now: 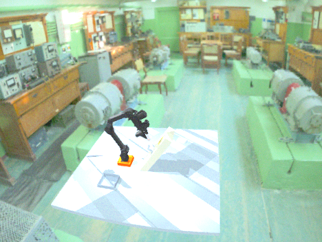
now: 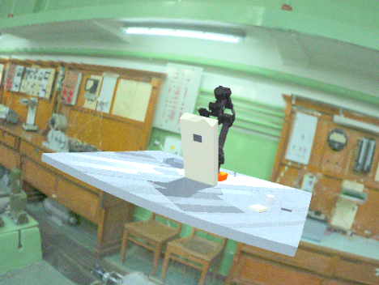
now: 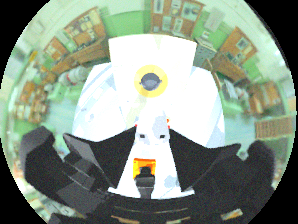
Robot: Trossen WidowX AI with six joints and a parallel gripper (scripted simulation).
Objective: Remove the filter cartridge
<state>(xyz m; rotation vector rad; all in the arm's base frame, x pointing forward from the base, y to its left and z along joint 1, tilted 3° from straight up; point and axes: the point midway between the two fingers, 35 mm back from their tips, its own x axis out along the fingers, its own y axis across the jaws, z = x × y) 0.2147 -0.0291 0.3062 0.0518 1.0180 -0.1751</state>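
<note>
Now: the shallow grey tray 34 cm behind my gripper tip, 29 cm below it and 22 cm to the right of it. The rest, counted from my gripper tip: flat white block (37 cm to the left, 30 cm below, 29 cm ahead); then round filter cartridge (right at my gripper tip); then dark strip (52 cm to the left, 30 cm below, 17 cm ahead).
</note>
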